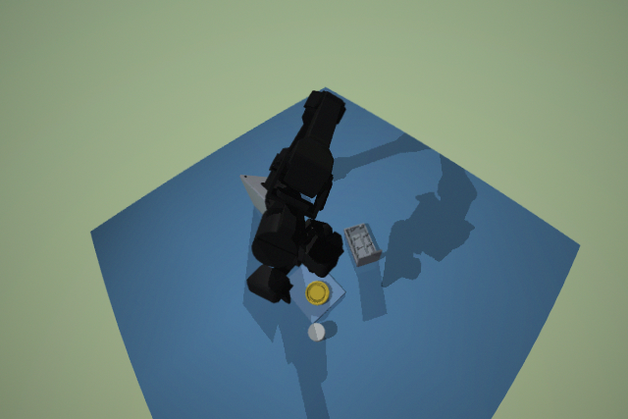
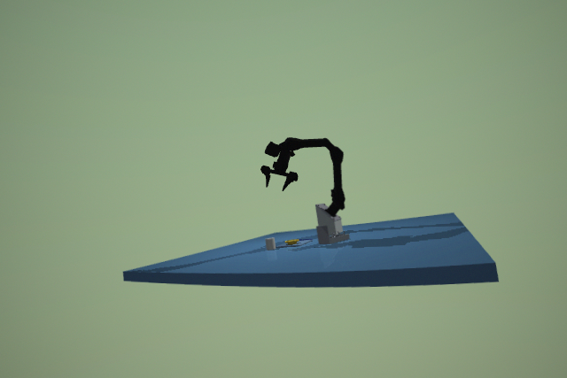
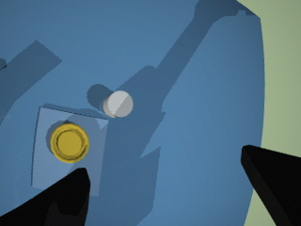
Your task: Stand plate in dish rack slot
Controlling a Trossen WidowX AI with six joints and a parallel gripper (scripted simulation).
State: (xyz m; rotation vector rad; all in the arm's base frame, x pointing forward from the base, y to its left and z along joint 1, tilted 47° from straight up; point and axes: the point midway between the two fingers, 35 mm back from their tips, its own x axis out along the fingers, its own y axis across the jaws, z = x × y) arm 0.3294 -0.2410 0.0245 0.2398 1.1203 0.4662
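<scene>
Right now the yellow plate is 2 cm behind my gripper tip, 4 cm to the left of it and 26 cm below it. Round my gripper tip: pale blue mat (4 cm behind, 5 cm to the left, 28 cm below); then cylinder cup (6 cm ahead, 3 cm to the right, 26 cm below); then blue spoon (15 cm behind, 5 cm to the left, 28 cm below).
</scene>
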